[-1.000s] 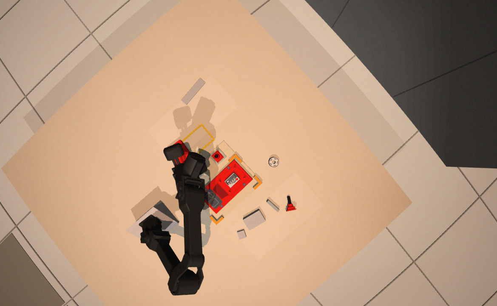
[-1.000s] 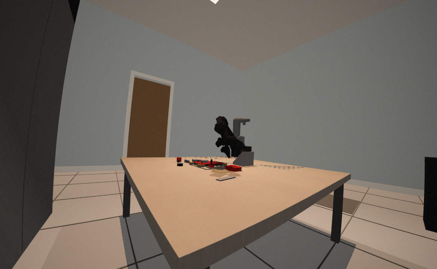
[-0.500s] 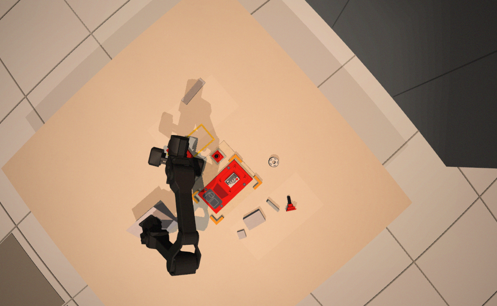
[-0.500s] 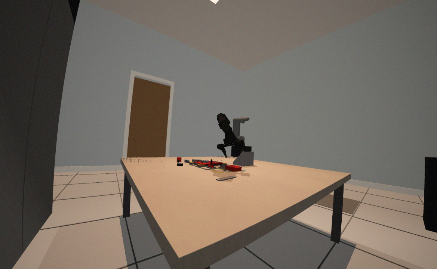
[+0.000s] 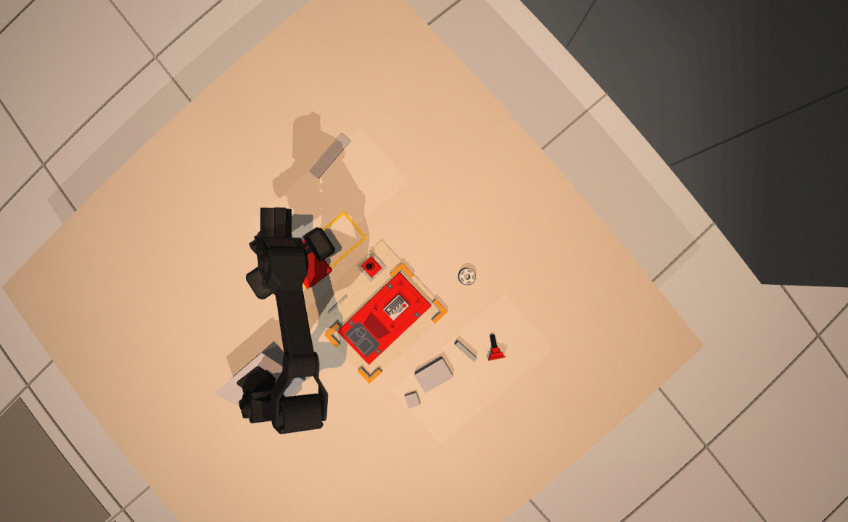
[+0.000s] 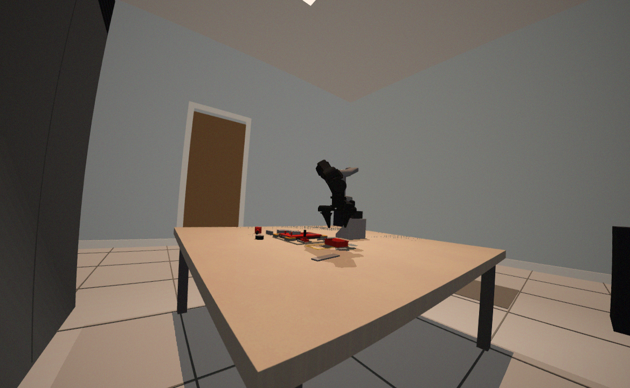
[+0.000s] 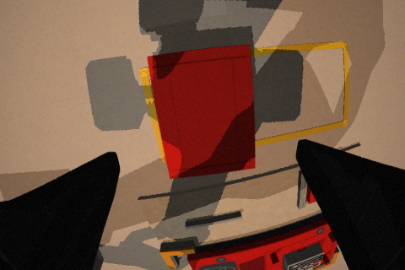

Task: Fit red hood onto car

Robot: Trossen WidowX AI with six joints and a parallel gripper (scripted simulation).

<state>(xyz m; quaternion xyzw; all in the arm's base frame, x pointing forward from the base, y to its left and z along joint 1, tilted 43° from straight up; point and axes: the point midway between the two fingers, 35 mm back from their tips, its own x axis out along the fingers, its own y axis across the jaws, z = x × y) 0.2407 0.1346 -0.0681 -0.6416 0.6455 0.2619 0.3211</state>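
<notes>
Right now my gripper tip is 6 cm above the red hood. From my gripper tip the other things lie so: grey engine block: 20 cm to the right, 11 cm ahead, 6 cm below; then grey bar: 20 cm ahead, 18 cm to the left, 8 cm below.
</notes>
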